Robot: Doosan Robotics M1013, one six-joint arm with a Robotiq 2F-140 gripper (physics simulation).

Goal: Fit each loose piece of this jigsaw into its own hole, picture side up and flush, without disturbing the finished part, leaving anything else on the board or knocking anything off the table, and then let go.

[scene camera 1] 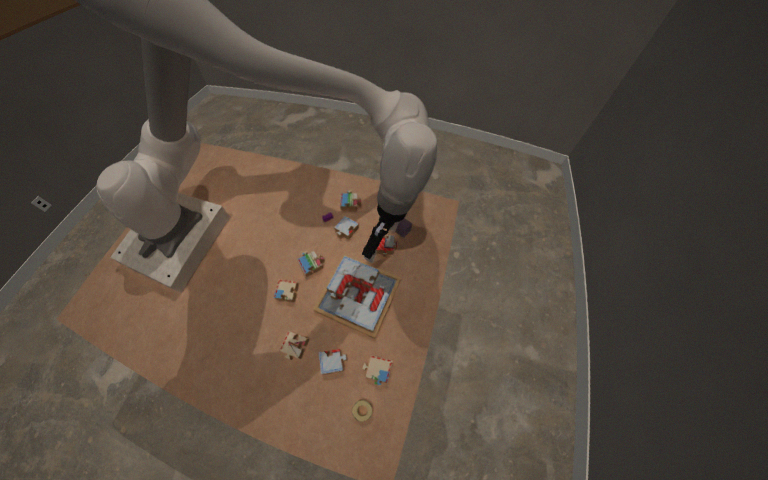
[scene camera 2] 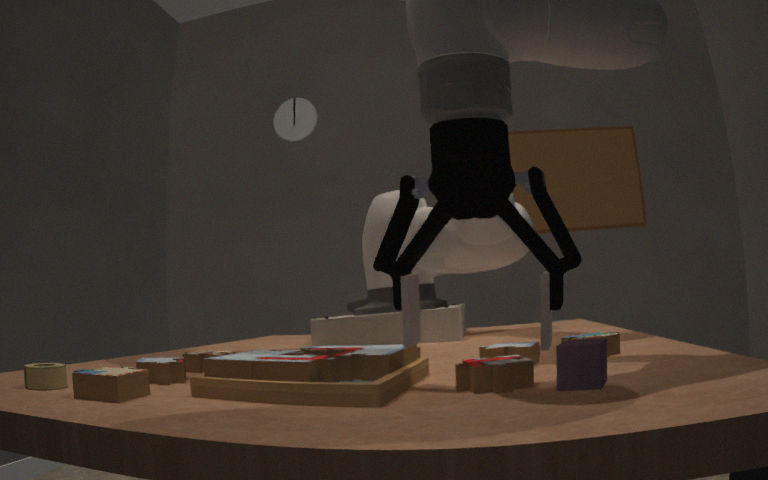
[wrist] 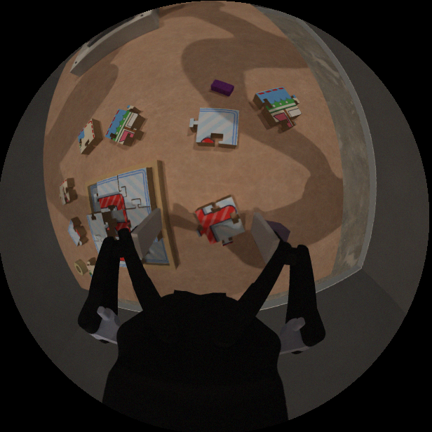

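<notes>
My gripper (scene camera 1: pixel 370 252) (scene camera 2: pixel 478 343) (wrist: pixel 206 219) is open and empty, above the table. Between its fingers in the wrist view lies a loose red-and-grey piece (scene camera 1: pixel 386 245) (scene camera 2: pixel 495 374) (wrist: pixel 216 219), picture up. A pale striped corner piece (scene camera 1: pixel 346 226) (scene camera 2: pixel 508 347) (wrist: pixel 217 126) lies beyond it. The wooden board (scene camera 1: pixel 345 323) (scene camera 2: pixel 288 390) (wrist: pixel 166 215) is left of the red-and-grey piece in the wrist view; its joined pale and red part (wrist: pixel 131 185) has sunken holes. The left finger covers some of it. Other loose pieces include two blue-green ones (scene camera 1: pixel 350 200) (scene camera 1: pixel 309 263) and two cream ones (scene camera 1: pixel 286 290) (scene camera 1: pixel 378 368).
A dark purple block (scene camera 1: pixel 403 228) (scene camera 2: pixel 581 365) (wrist: pixel 281 231) stands close by the red-and-grey piece, partly behind the right finger in the wrist view. A small purple block (scene camera 1: pixel 327 216) (wrist: pixel 222 87) lies near the pale corner piece. A yellowish ring (scene camera 1: pixel 354 413) (scene camera 2: pixel 45 379) lies near the table edge.
</notes>
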